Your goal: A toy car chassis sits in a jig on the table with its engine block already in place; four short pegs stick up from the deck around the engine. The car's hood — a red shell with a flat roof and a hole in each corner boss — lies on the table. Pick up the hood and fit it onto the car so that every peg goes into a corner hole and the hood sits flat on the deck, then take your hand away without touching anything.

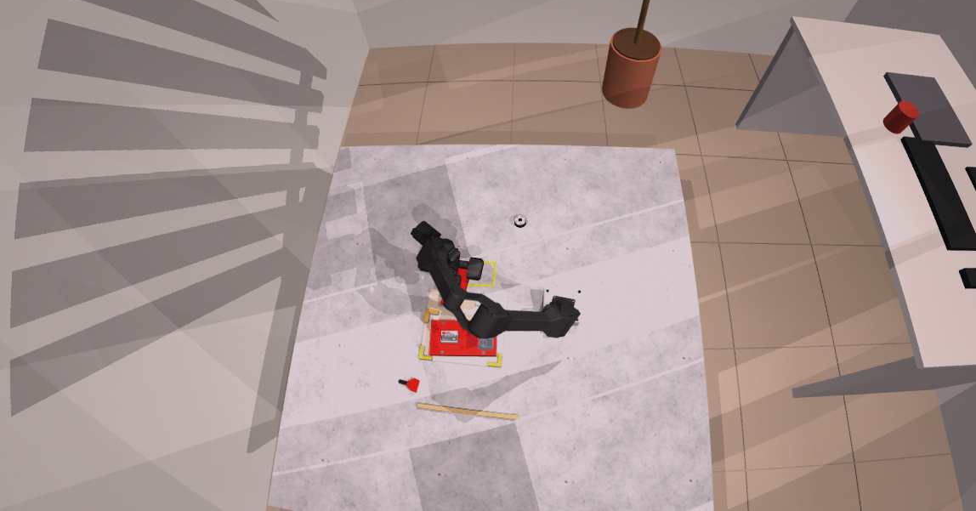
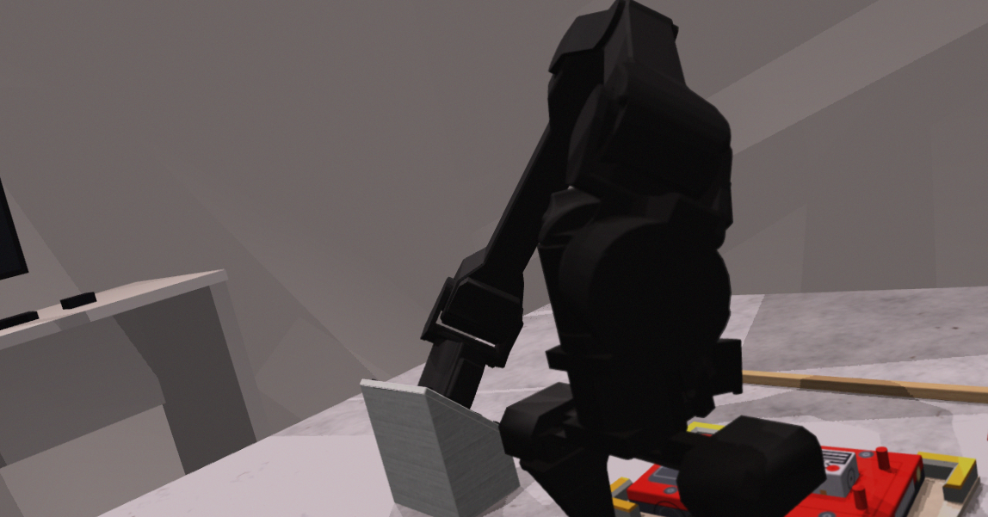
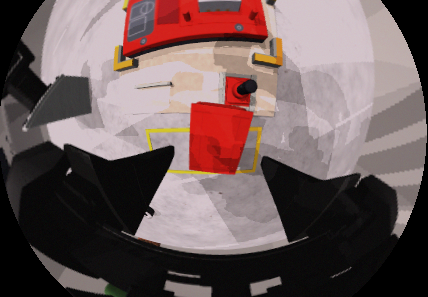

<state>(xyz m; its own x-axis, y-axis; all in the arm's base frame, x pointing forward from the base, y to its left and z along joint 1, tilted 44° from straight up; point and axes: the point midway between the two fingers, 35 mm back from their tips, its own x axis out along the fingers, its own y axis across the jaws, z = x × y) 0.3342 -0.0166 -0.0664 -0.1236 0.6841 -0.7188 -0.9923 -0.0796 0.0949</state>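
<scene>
Now: the red hood 40 mm below my gripper tip. Also, from my gripper tip: grey engine block: 190 mm to the left, 40 mm below, 20 mm behind; wooden strip: 390 mm to the left, 120 mm behind, 60 mm below.
</scene>
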